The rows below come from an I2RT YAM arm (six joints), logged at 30 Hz.
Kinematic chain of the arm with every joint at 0, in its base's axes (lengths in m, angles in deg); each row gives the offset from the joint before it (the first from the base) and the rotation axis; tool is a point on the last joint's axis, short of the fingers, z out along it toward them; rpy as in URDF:
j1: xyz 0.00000 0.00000 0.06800 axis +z
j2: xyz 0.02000 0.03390 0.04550 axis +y
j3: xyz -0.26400 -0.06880 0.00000 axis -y
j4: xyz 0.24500 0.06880 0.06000 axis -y
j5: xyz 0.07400 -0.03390 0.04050 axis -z
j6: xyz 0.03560 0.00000 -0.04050 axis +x
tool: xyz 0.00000 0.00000 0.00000 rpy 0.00 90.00 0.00
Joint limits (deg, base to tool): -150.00..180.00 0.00..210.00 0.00..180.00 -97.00..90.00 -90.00..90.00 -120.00..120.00
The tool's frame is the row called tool.
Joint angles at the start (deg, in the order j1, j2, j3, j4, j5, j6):
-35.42, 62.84, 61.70, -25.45, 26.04, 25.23
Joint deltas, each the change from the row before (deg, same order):
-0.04, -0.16, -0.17, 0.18, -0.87, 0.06
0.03, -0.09, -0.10, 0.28, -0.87, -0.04
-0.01, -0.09, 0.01, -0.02, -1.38, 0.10
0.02, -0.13, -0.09, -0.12, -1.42, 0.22
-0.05, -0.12, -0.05, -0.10, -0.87, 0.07
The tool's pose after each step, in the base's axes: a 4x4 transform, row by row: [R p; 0 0 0 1], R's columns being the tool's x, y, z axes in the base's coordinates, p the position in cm. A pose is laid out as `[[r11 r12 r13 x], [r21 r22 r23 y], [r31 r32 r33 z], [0 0 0 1]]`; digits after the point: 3 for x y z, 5 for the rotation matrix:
[[0.02915 0.91006 0.41345 18.680], [0.45392 0.35647 -0.81663 -15.163], [-0.89057 0.21148 -0.40270 35.586], [0 0 0 1]]
[[0.02897 0.90328 0.42806 18.721], [0.45652 0.36901 -0.80958 -15.117], [-0.88924 0.21887 -0.40168 35.598], [0 0 0 1]]
[[0.02712 0.89351 0.44823 18.757], [0.46472 0.38573 -0.79702 -15.051], [-0.88504 0.22992 -0.40477 35.620], [0 0 0 1]]
[[0.02448 0.88328 0.46820 18.782], [0.47537 0.40172 -0.78271 -14.959], [-0.87944 0.24173 -0.41006 35.581], [0 0 0 1]]
[[0.02249 0.87722 0.47955 18.765], [0.48122 0.41095 -0.77430 -14.910], [-0.87631 0.24818 -0.41290 35.572], [0 0 0 1]]

